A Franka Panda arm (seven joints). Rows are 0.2 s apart.
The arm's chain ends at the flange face. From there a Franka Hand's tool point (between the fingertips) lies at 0.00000 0.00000 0.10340 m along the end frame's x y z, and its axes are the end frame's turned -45 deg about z.
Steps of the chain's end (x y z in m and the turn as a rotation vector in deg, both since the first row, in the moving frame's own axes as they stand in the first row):
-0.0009 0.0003 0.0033 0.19 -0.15 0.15
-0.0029 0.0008 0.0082 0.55 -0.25 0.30
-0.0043 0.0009 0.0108 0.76 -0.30 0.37
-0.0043 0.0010 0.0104 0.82 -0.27 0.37
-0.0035 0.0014 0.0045 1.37 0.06 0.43
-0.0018 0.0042 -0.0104 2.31 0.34 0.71
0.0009 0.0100 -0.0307 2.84 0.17 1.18
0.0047 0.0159 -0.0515 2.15 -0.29 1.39
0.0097 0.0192 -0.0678 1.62 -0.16 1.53
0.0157 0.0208 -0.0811 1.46 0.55 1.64
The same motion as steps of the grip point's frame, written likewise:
-0.0008 -0.0009 0.0033 0.24 0.03 0.15
-0.0022 -0.0025 0.0082 0.57 0.21 0.30
-0.0031 -0.0038 0.0108 0.75 0.33 0.37
-0.0030 -0.0037 0.0104 0.77 0.39 0.37
-0.0016 -0.0031 0.0045 0.93 1.01 0.43
-0.0008 -0.0008 -0.0105 1.39 1.87 0.71
-0.0026 0.0043 -0.0308 1.89 2.13 1.18
-0.0055 0.0115 -0.0516 1.73 1.32 1.39
-0.0048 0.0182 -0.0678 1.26 1.03 1.53
-0.0010 0.0247 -0.0811 0.64 1.42 1.64

